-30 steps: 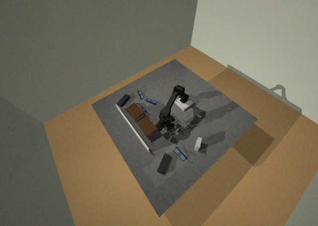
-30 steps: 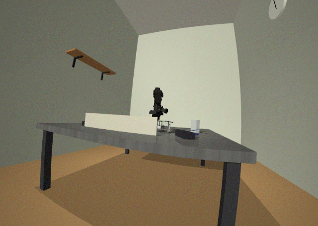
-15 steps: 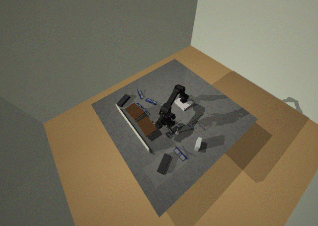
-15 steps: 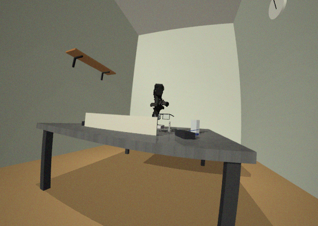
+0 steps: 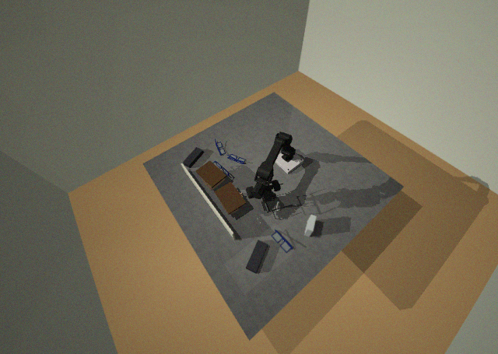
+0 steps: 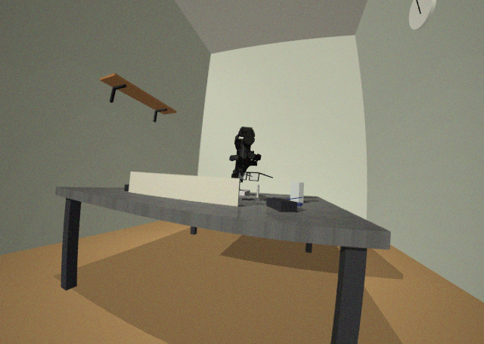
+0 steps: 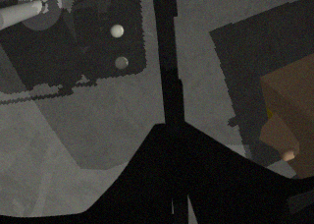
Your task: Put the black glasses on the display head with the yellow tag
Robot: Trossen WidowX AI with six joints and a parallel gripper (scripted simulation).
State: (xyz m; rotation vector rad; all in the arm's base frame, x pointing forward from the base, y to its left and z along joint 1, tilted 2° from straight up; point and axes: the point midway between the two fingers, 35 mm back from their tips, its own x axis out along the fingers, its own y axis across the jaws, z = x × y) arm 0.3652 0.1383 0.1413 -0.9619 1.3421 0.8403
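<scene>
Right now my gripper tip is 100 mm above the white stand, 80 mm to the right of it and 50 mm past it. From my gripper tip the other things lie so: brown head (130 mm to the right, 120 mm ahead, 70 mm below); then long white board (250 mm ahead, 240 mm to the right, 70 mm below); then white box (300 mm to the left, 100 mm behind, 70 mm below).
</scene>
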